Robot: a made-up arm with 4 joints. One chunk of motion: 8 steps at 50 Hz.
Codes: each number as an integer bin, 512 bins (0 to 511) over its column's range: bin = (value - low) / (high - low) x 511, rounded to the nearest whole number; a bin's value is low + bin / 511 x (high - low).
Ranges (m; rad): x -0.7..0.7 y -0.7..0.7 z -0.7..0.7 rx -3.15..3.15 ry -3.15..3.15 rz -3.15..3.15
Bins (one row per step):
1: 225 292 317 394 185 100
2: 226 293 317 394 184 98
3: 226 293 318 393 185 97
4: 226 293 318 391 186 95
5: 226 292 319 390 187 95
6: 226 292 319 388 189 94
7: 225 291 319 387 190 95
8: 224 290 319 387 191 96
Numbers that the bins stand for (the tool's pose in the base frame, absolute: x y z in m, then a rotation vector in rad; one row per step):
1: -0.0836 0.1000 0.1685 1.7075 -0.8692 -1.9171
2: -0.0808 0.1027 0.1685 1.7075 -0.8815 -1.9418
3: -0.0808 0.1027 0.1712 1.6952 -0.8692 -1.9541
4: -0.0808 0.1027 0.1712 1.6705 -0.8568 -1.9788
5: -0.0808 0.1000 0.1740 1.6582 -0.8445 -1.9788
6: -0.0808 0.1000 0.1740 1.6336 -0.8199 -1.9911
7: -0.0836 0.0973 0.1740 1.6212 -0.8075 -1.9788
8: -0.0863 0.0945 0.1740 1.6212 -0.7952 -1.9664

